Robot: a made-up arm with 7 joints.
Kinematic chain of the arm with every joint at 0, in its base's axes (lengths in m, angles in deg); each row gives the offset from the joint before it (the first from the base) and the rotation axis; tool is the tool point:
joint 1: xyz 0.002 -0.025 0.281 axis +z
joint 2: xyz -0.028 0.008 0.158 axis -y
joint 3: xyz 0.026 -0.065 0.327 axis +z
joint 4: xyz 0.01 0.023 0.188 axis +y
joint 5: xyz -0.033 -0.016 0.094 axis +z
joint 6: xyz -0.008 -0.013 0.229 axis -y
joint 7: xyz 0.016 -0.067 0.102 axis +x
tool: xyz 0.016 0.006 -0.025
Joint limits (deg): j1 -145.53..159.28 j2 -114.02..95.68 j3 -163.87..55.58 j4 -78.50..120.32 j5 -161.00..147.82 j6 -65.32..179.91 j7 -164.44..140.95
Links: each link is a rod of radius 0.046 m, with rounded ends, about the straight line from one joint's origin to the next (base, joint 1, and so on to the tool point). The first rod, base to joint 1, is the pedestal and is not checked.
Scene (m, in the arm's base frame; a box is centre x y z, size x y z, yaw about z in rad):
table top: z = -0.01
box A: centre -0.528 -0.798 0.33 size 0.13 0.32 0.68 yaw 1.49
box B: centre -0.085 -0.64 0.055 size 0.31 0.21 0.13 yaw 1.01
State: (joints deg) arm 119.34 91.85 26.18 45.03 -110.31 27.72 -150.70
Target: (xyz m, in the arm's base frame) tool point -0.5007 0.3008 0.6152
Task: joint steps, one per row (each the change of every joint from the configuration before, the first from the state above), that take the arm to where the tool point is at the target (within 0.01 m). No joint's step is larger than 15 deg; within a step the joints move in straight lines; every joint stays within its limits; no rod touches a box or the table.
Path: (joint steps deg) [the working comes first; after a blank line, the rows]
Joints at the target: 5.89 90.56 55.58 109.06 -128.71 41.11 -154.43
Straight joint move there: touches box A.

1: -11.67 -11.47 9.80 0.43 -6.56 -4.09 1.68
2: -11.67 -11.48 9.80 0.44 -6.56 -4.10 1.68
3: -11.68 -11.47 9.80 0.43 -6.56 -4.09 1.68
4: -13.07 5.52 0.00 10.46 0.21 4.28 -1.46
5: -13.07 5.52 0.00 10.45 0.22 4.28 -1.46
6: -13.07 5.52 0.00 10.46 0.21 4.28 -1.46
7: -13.07 5.52 0.00 10.45 0.21 4.27 -1.46
8: -13.08 5.53 0.00 10.46 0.21 4.28 -1.46
9: -13.07 5.52 0.00 10.45 0.22 4.28 -1.47

